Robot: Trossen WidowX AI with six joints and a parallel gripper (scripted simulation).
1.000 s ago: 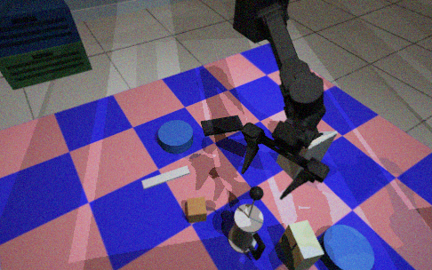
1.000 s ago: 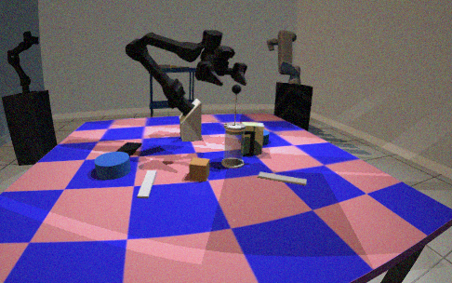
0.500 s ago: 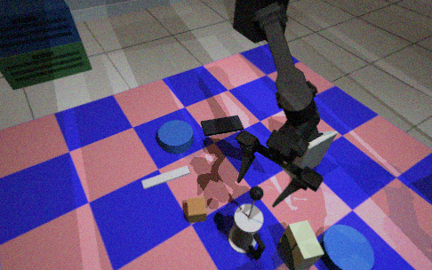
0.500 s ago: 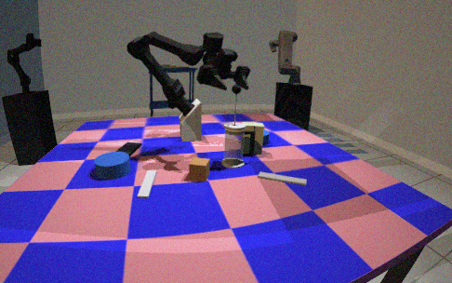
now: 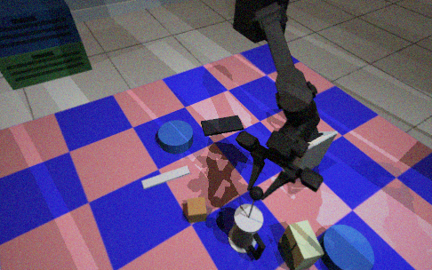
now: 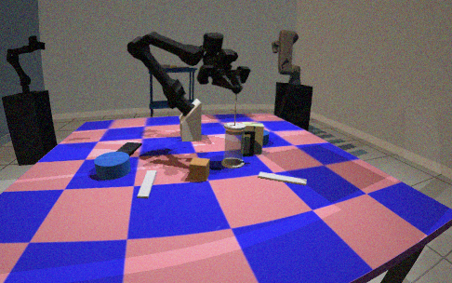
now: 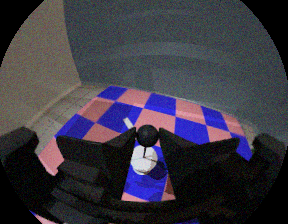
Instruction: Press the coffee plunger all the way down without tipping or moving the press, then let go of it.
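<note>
Right now my gripper tip is 1 cm to the right of the coffee press and 13 cm above it. The rest, counted from my gripper tip: pale yellow box (10 cm behind, 11 cm to the left, 20 cm below); then black slab (21 cm behind, 38 cm to the right, 25 cm below).
</note>
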